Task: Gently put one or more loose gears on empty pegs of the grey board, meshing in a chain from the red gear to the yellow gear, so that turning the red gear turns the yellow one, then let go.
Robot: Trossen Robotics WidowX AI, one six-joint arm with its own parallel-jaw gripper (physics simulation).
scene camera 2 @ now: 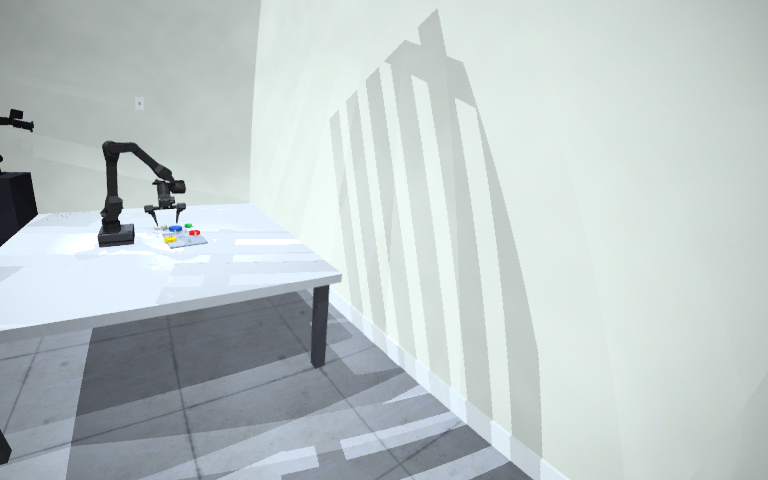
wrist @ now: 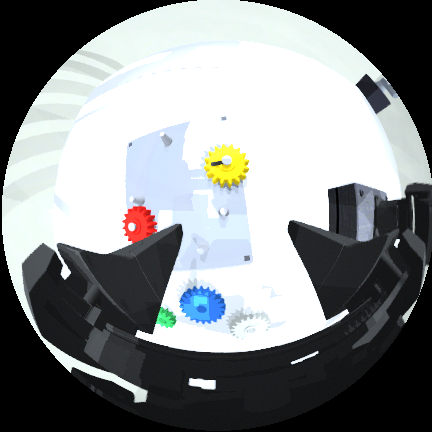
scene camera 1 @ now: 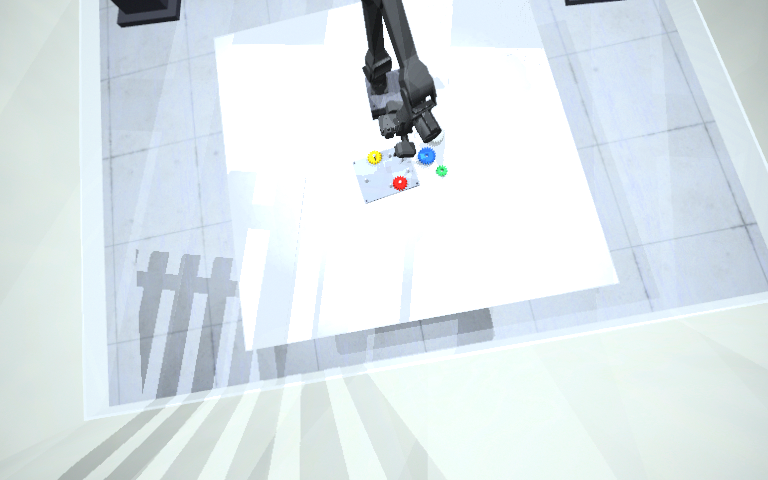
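Seen in the pictures: gripper, fingertip midpoint: (scene camera 2: pixel 167 225) (wrist: pixel 236 227) (scene camera 1: pixel 391 145); arm's base, link origin: (scene camera 2: pixel 111 231) (wrist: pixel 380 218) (scene camera 1: pixel 379 86).
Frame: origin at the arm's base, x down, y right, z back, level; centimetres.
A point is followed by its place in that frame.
The grey board (scene camera 1: pixel 376 191) @[x 4.8, y 3.0, z -38.3 cm] (scene camera 2: pixel 186 243) @[x 4.8, y 7.9, z -32.8 cm] (wrist: pixel 155 172) @[x 4.8, y 1.8, z -34.9 cm] lies flat. The red gear (scene camera 1: pixel 399 182) @[x 2.6, y -5.5, z -36.3 cm] (scene camera 2: pixel 194 232) @[x 3.3, y -3.8, z -36.1 cm] (wrist: pixel 140 224) @[x 3.3, y -5.4, z -35.0 cm] and the yellow gear (scene camera 1: pixel 374 157) @[x 2.9, y 3.1, z -26.1 cm] (scene camera 2: pixel 170 240) @[x 3.9, y 5.2, z -25.6 cm] (wrist: pixel 226 166) @[x 3.1, y 2.6, z -25.3 cm] sit apart on its pegs. Several pegs are bare, among them one peg (wrist: pixel 223 212) @[x 2.7, y -2.5, z -24.9 cm] near the yellow gear. Off the board lie the blue gear (scene camera 1: pixel 426 155) @[x 5.5, y -16.1, z -25.4 cm] (scene camera 2: pixel 175 228) @[x 3.9, y -13.6, z -26.3 cm] (wrist: pixel 202 305) @[x 3.8, y -15.3, z -25.9 cm], the small green gear (scene camera 1: pixel 441 170) @[x 4.6, y -21.0, z -31.6 cm] (scene camera 2: pixel 188 225) @[x 4.3, y -19.8, z -32.4 cm] (wrist: pixel 166 318) @[x 3.9, y -20.1, z -31.3 cm] and the white gear (scene camera 2: pixel 160 228) @[x 4.6, y -16.8, z -18.6 cm] (wrist: pixel 250 325) @[x 4.0, y -18.8, z -18.4 cm]. My gripper (scene camera 2: pixel 167 224) @[x -0.8, y -3.5, z -23.7 cm] (wrist: pixel 236 227) @[x -0.8, y -3.5, z -23.7 cm] is open and empty, above the board's edge beside the loose gears.
The arm's base (scene camera 2: pixel 116 234) @[x 0.3, y 4.4, z -2.9 cm] (wrist: pixel 354 212) @[x 0.4, y -0.3, z -8.9 cm] stands on the white table (scene camera 2: pixel 254 249) @[x 5.6, y 18.5, z -62.9 cm] close to the board's yellow-gear side. In the first scene view the arm partly covers the white gear and a board edge. A dark block (scene camera 1: pixel 148 12) stands beyond the table.
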